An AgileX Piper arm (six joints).
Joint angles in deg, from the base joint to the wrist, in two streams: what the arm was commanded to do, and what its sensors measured. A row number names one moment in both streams.
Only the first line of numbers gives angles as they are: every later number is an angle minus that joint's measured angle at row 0.
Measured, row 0:
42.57, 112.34, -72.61, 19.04, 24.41, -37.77
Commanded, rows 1 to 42:
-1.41, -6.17, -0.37, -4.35, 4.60, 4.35
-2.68, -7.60, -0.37, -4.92, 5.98, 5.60
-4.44, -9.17, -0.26, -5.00, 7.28, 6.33
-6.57, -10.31, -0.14, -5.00, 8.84, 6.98
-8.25, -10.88, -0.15, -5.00, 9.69, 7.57
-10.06, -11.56, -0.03, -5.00, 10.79, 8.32
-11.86, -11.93, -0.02, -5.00, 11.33, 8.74
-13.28, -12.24, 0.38, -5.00, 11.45, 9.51
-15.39, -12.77, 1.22, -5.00, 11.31, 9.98
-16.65, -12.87, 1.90, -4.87, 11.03, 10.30
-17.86, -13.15, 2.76, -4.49, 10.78, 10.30
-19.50, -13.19, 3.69, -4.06, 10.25, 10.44
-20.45, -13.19, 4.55, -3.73, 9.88, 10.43
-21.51, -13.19, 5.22, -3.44, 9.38, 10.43
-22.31, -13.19, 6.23, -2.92, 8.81, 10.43
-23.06, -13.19, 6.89, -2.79, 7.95, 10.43
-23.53, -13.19, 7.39, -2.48, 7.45, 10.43
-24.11, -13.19, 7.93, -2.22, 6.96, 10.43
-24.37, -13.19, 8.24, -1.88, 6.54, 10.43
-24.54, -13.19, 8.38, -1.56, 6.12, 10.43
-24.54, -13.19, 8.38, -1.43, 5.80, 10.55
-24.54, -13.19, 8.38, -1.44, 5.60, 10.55
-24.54, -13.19, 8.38, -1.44, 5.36, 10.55
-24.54, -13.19, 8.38, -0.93, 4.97, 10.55
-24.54, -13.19, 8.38, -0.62, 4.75, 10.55
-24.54, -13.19, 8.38, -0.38, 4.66, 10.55
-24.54, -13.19, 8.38, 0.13, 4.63, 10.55
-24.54, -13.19, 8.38, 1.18, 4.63, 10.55
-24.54, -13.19, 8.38, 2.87, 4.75, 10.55
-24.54, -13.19, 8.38, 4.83, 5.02, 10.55
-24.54, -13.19, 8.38, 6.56, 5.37, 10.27
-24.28, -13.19, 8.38, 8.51, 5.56, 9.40
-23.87, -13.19, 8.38, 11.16, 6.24, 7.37
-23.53, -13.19, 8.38, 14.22, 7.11, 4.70
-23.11, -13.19, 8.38, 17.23, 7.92, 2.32
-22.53, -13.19, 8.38, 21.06, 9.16, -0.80
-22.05, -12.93, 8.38, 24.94, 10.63, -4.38
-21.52, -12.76, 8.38, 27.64, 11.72, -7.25
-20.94, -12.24, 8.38, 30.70, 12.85, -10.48
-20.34, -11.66, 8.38, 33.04, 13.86, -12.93
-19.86, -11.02, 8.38, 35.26, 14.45, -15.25
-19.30, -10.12, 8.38, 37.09, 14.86, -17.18
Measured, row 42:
-21.17, -12.35, 8.14, 28.39, 12.09, -7.48
